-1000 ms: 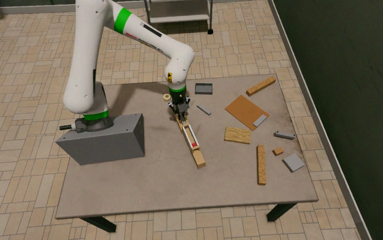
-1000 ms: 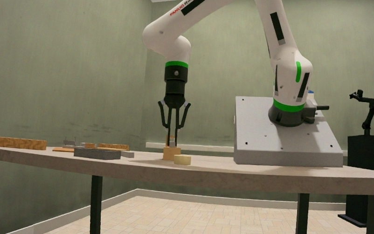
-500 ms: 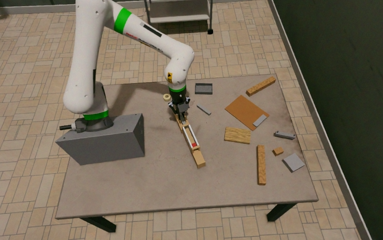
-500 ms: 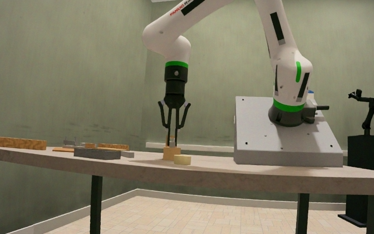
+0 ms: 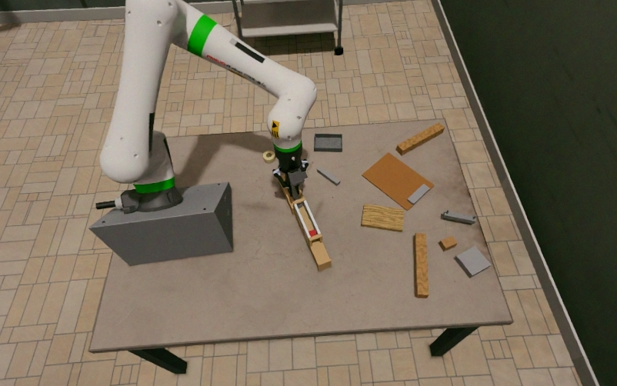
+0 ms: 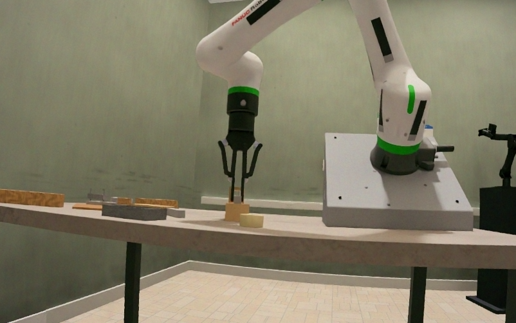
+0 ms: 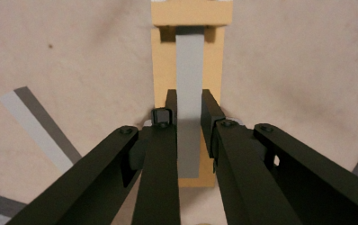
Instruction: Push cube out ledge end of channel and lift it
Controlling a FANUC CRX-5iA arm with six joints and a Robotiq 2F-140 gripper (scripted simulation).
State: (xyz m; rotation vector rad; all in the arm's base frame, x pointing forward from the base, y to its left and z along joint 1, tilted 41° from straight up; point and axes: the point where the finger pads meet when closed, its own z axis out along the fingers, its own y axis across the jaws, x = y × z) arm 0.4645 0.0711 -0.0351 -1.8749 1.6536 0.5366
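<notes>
The thin grey bar is 160 mm ahead of my hand, 70 mm to the left of it and 70 mm below it. From my hand the other things lie so: wooden channel 140 mm to the right, 30 mm below, 20 mm ahead; red cube 200 mm to the right, 30 mm below, 30 mm ahead; cream ring 230 mm to the left, 70 mm below, 60 mm behind.
</notes>
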